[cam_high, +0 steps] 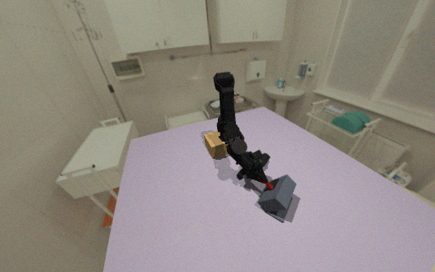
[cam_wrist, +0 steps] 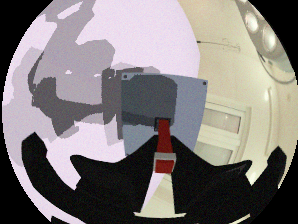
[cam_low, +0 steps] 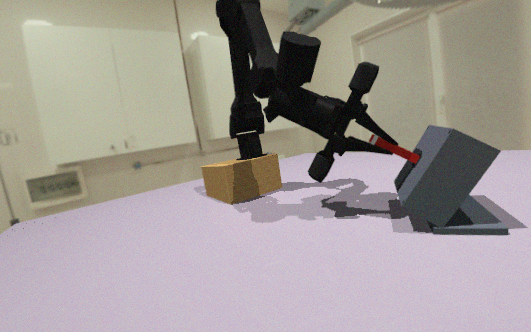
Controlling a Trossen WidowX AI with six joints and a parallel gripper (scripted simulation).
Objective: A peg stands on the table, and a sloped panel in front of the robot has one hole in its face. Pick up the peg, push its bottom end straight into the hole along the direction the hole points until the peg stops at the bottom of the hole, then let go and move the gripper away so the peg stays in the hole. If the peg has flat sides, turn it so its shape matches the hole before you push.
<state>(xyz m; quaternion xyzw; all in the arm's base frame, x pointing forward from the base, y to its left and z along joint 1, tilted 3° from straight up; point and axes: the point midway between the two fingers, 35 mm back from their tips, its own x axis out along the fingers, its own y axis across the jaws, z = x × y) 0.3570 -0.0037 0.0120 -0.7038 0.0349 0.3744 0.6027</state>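
My gripper tip is 50 mm short of the dark grey sloped panel, 20 mm to the right of it and 30 mm above it. From my gripper tip the other things lie so: red peg: 10 mm behind, 10 mm to the right, 10 mm above.
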